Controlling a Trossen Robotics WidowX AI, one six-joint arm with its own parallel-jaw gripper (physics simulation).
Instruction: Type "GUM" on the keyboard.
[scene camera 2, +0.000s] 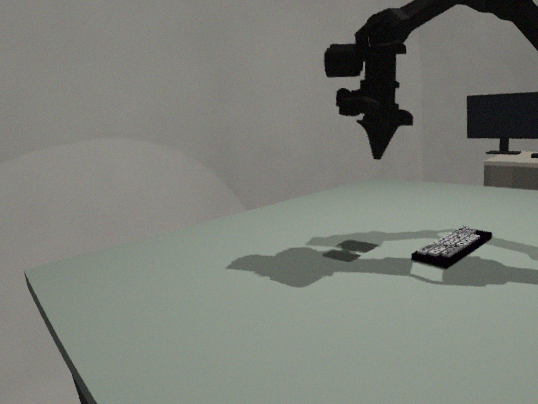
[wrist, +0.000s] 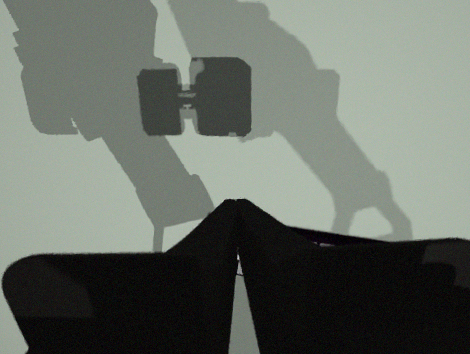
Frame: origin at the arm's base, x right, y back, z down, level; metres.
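Seen in the pictures: gripper, fingertip midpoint: (scene camera 2: 377, 159) (wrist: 235, 209).
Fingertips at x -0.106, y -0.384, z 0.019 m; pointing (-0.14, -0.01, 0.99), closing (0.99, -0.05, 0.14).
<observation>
A point is followed by its place in that frame.
A small black keyboard (scene camera 2: 451, 247) {y -0.245, x -0.083, z 0.172 m} with light keys lies on the pale green table at the right in the scene view. Its letters are too small to read there. In the wrist view a dark edge of the keyboard (wrist: 320, 236) {y -0.281, x -0.028, z 0.173 m} shows just behind the right finger, and the rest is mostly hidden by the fingers. My gripper (scene camera 2: 377, 158) {y -0.384, x -0.106, z 0.020 m} (wrist: 235, 209) {y -0.384, x -0.106, z 0.020 m} is shut and empty, its tips together and pointing down. It hangs high above the table, to the left of the keyboard in the scene view, not touching it.
The pale green table (scene camera 2: 225, 325) {y -0.373, x -0.479, z 0.185 m} carries overlapping shadows of the arm. Its left edge and corner show at the left of the scene view. A dark monitor (scene camera 2: 502, 116) stands on a separate light-topped desk (scene camera 2: 507, 173) beyond the table at the right.
</observation>
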